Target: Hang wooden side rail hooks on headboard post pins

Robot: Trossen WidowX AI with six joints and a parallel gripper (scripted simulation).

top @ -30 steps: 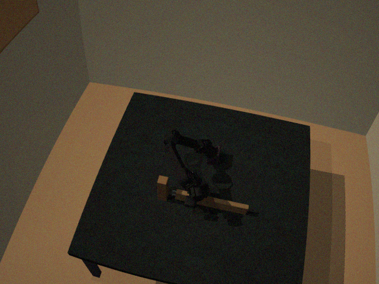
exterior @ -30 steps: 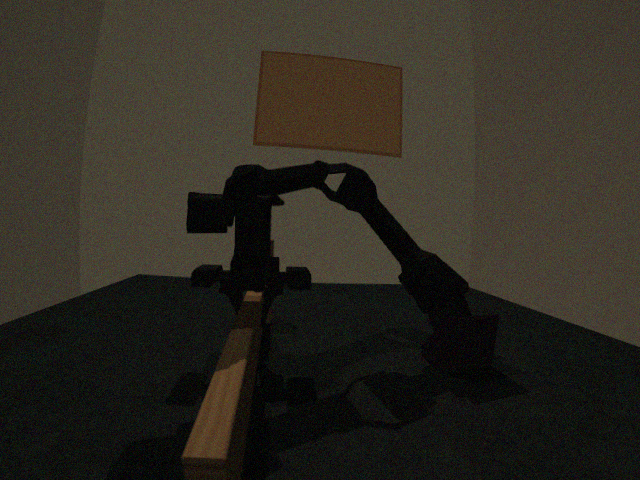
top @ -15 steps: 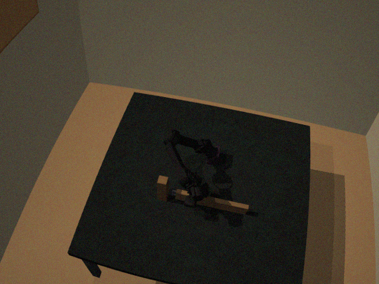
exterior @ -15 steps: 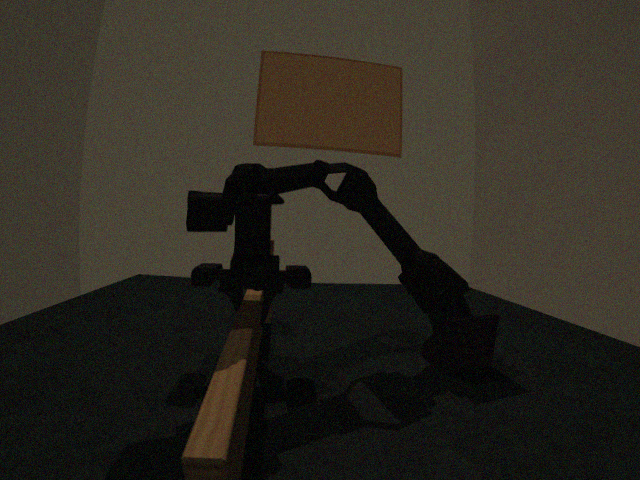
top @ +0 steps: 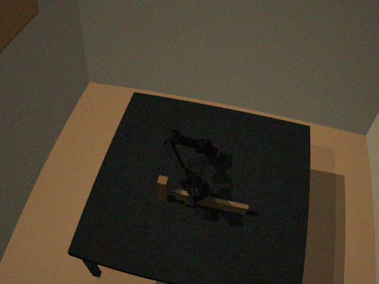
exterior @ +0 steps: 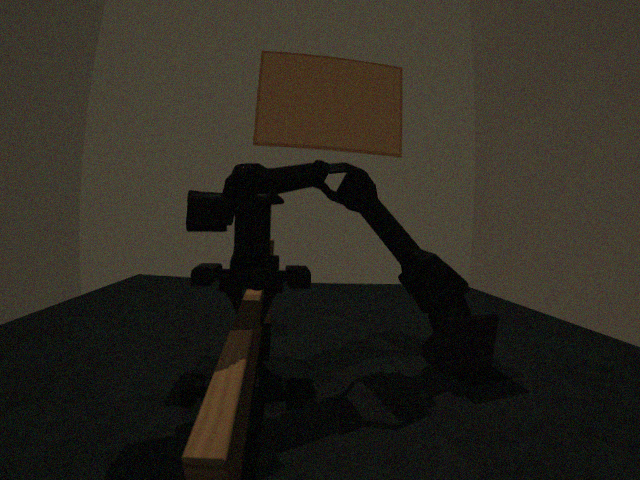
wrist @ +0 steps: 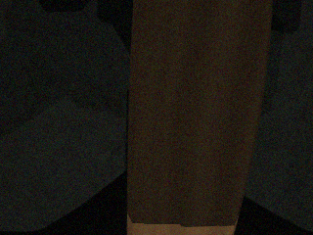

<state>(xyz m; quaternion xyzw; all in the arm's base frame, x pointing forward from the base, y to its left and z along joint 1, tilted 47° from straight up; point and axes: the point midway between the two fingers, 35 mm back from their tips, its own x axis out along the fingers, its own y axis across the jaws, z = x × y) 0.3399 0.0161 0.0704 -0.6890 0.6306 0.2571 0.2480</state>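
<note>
My gripper tip is 10 mm short of the wooden headboard post, 160 mm to the left of it and 40 mm below it.
</note>
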